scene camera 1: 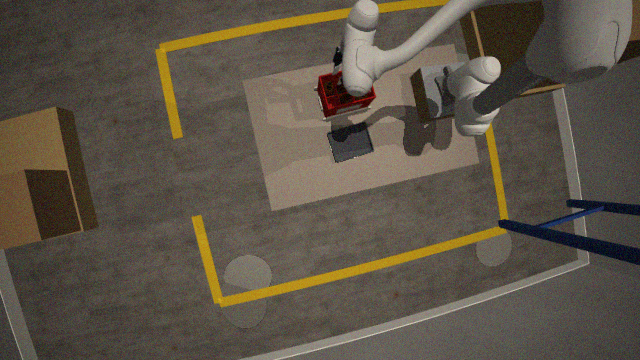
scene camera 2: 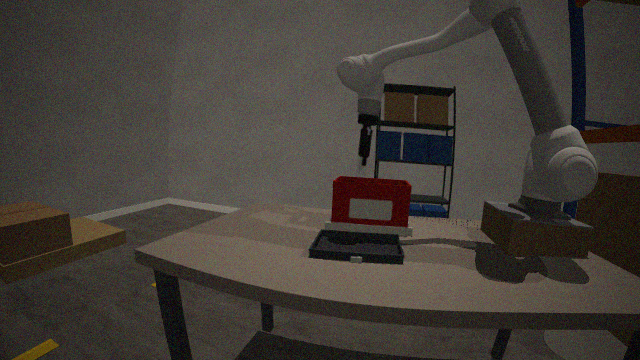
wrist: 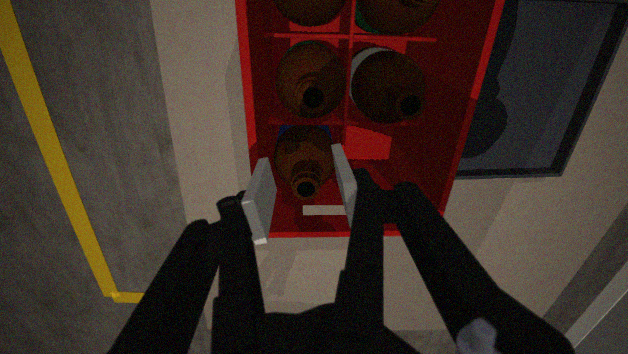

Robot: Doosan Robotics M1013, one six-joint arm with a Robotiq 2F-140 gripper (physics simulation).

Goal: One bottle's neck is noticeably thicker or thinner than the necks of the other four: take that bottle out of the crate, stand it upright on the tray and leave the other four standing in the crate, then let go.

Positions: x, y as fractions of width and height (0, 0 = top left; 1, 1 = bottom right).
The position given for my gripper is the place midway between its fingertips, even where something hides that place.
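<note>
My gripper (scene camera 2: 0.56, 0.48). Gripper again, wrist view (wrist: 0.48, 0.48). A bottle (wrist: 0.49, 0.23). A bottle (wrist: 0.62, 0.24).
</note>
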